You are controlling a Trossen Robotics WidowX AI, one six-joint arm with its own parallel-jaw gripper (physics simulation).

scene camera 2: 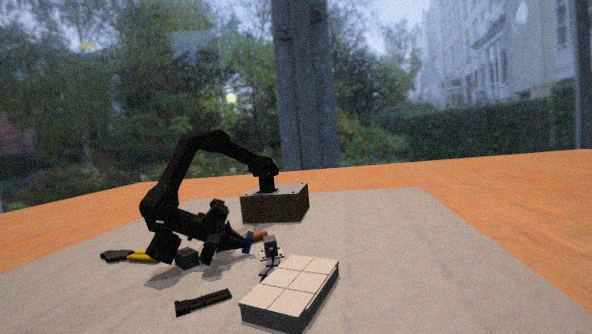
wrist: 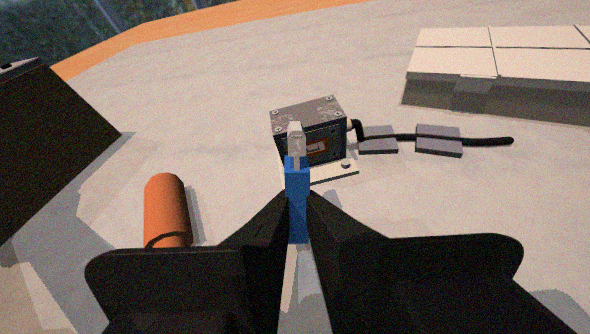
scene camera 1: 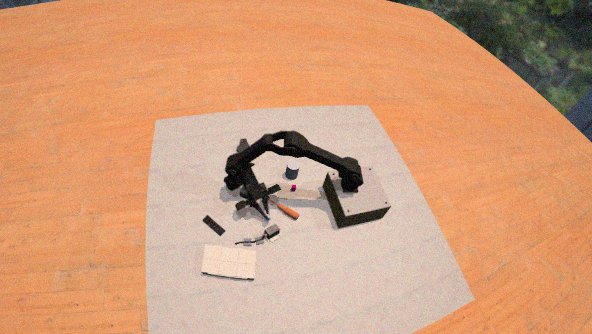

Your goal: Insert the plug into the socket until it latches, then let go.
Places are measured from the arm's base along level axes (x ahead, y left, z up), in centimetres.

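Where they show: gripper, fingertip midpoint: (scene camera 2: 247, 244) (wrist: 296, 197) (scene camera 1: 267, 217); arm's base at its link origin: (scene camera 2: 267, 191) (scene camera 1: 349, 186).
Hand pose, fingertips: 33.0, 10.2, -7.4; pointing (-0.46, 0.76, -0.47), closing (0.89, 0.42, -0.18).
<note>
Each offset is from my fingertips to the top centre of the thing, as dx, dy, dz. "spot": to the spot under its first point.
The blue plug @[+0.0, +0.3, +4.1] (wrist: 297, 200) (scene camera 2: 247, 242) has a pale, clear tip that points away from the gripper. My gripper (wrist: 296, 197) (scene camera 1: 266, 216) (scene camera 2: 244, 243) is shut on the plug's blue body and holds it tilted above the mat. The socket @[-1.2, +6.0, +1.4] (wrist: 312, 131) (scene camera 1: 272, 230) (scene camera 2: 270, 246) is a dark grey box with screws on top, fixed on a pale base plate. Its orange-rimmed opening faces the gripper in the wrist view. The plug's tip overlaps the left part of the box in that view and appears in front of it, apart from the opening. The opening's left part is hidden by the tip.
A black cable @[spot: +10.9, +9.7, -2.5] (wrist: 487, 141) runs from the socket's side through grey clips. An orange-handled tool @[-6.2, -5.7, -0.3] (wrist: 166, 210) (scene camera 1: 287, 210) lies beside the gripper. A tiled white block @[+14.7, +19.0, +0.5] (scene camera 1: 229, 261) (scene camera 2: 292, 285), a black bar @[+21.2, +3.0, -1.5] (scene camera 1: 214, 225) (scene camera 2: 202, 302), a dark cube @[+8.2, -13.4, +0.5] (scene camera 2: 187, 258) and a cylinder @[-11.4, -23.6, +4.0] (scene camera 1: 292, 172) are around.
</note>
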